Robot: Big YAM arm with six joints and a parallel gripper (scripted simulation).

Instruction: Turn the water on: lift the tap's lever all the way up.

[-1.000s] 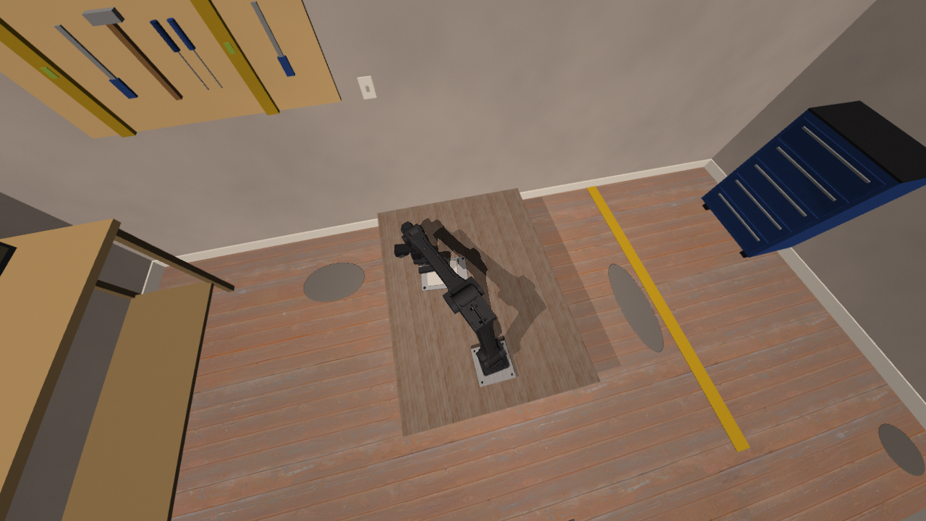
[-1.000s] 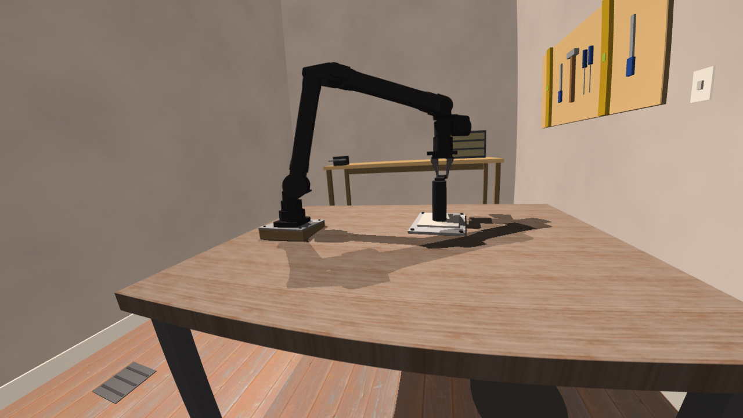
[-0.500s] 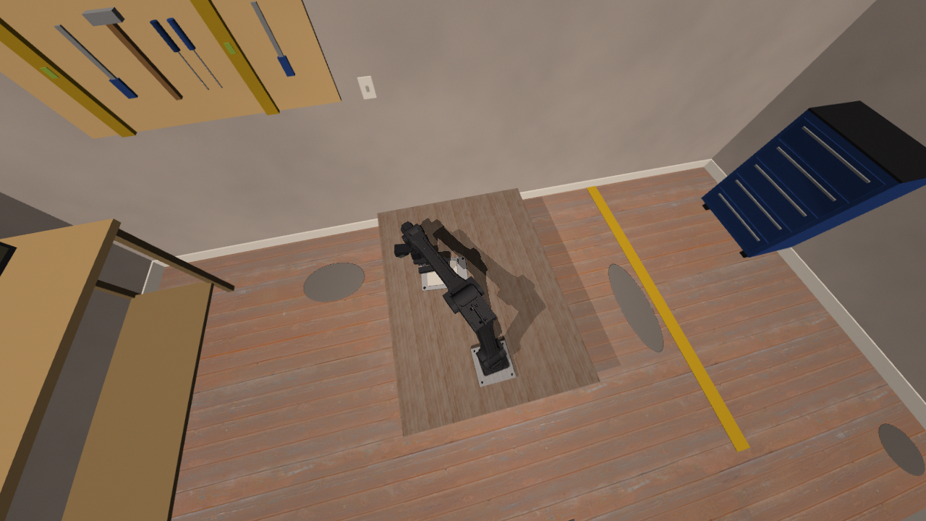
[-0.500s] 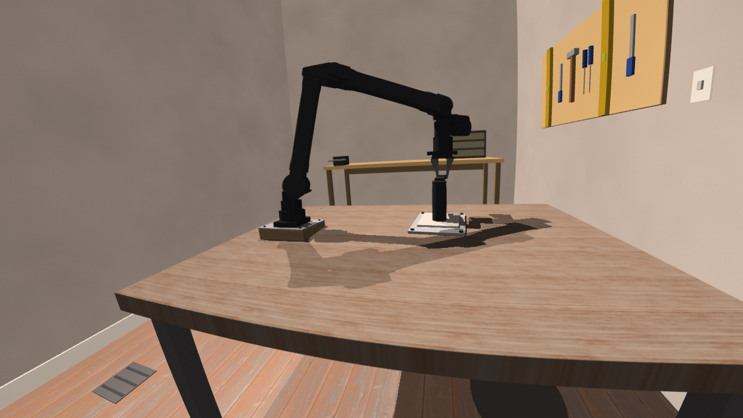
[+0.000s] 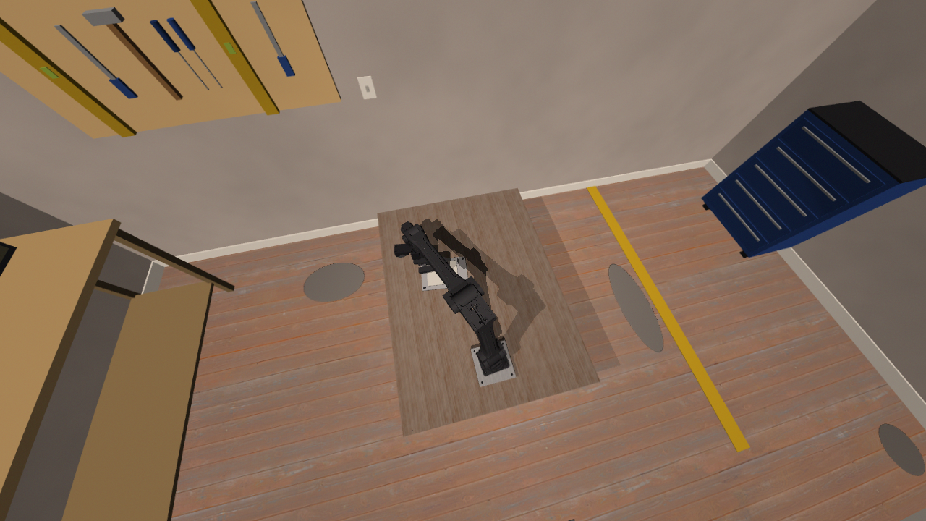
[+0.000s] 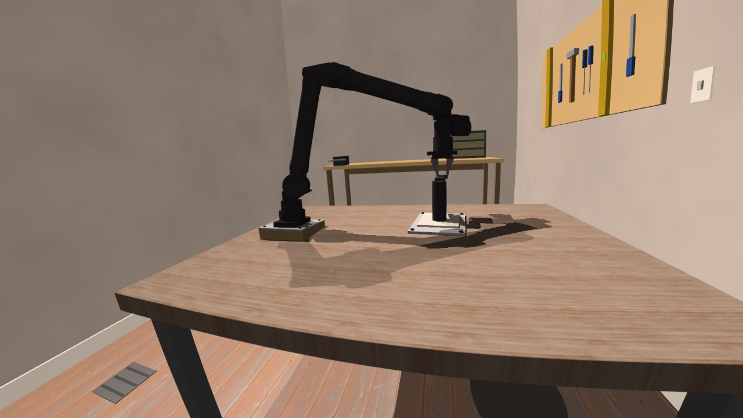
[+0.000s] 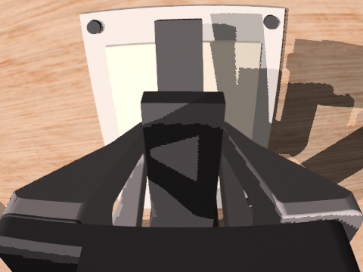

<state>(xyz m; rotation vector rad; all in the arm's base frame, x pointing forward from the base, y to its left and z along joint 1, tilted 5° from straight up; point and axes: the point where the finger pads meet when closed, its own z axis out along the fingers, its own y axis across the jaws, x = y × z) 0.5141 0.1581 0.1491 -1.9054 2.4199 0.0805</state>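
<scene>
Right now my hand is 10 mm past the lever and 30 mm to the left of it. Round my hand: tap: 20 mm behind, 60 mm to the right, 50 mm below.
</scene>
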